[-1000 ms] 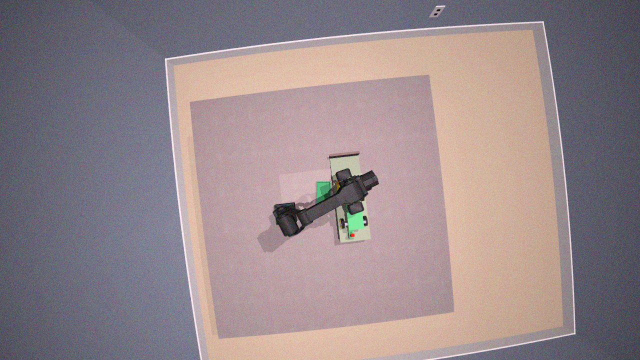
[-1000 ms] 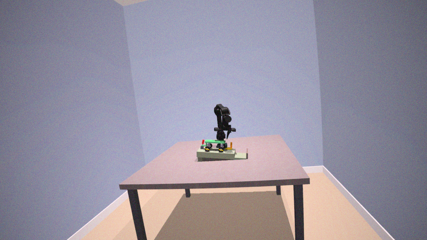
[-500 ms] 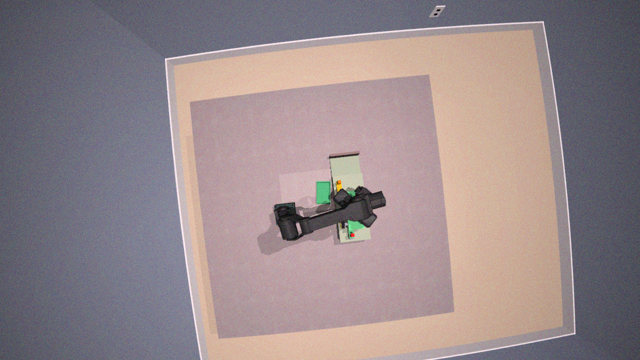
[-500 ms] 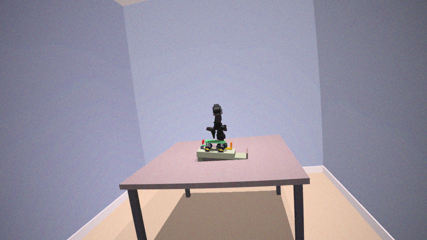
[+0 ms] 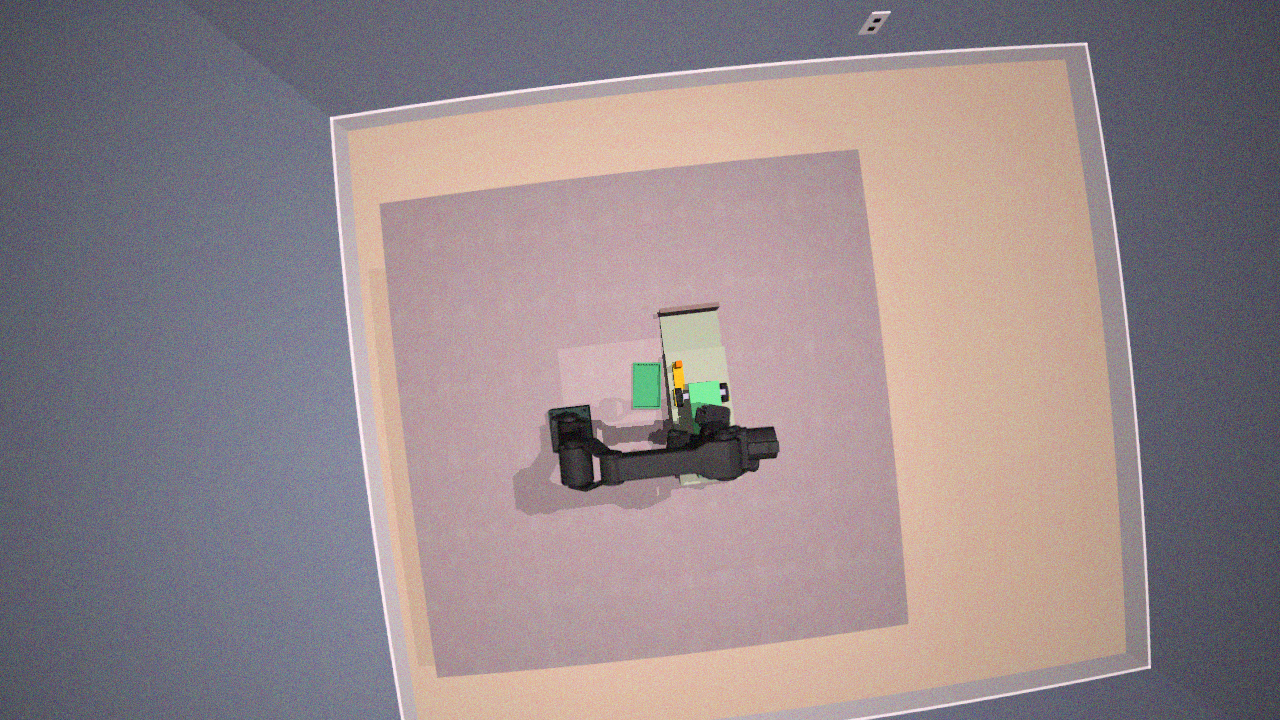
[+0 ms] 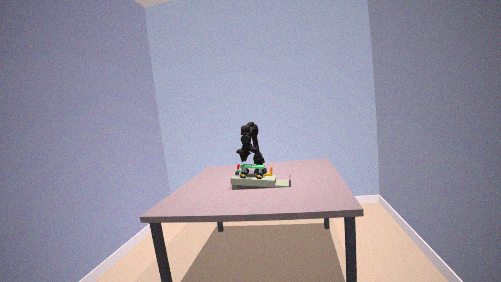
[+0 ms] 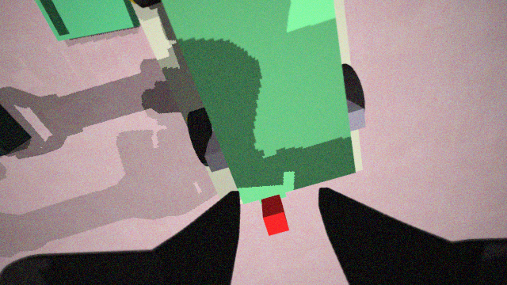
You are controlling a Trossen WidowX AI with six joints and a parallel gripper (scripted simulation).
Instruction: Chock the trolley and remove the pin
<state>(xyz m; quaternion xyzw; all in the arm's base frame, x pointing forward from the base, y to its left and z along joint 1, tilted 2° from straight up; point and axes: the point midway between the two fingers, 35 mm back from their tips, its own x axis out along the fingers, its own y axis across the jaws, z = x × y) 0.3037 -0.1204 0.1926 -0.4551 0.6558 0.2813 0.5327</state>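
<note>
Now: gripper tip 20 mm past the red-headed stop pin, 50 mm to the left of it and 60 mm above it. Round my gripper tip: yellow chock (180 mm to the left, 110 mm below); ramp (30 mm ahead, 60 mm to the left, 140 mm below); trolley (20 mm ahead, 60 mm to the left, 80 mm below).
</note>
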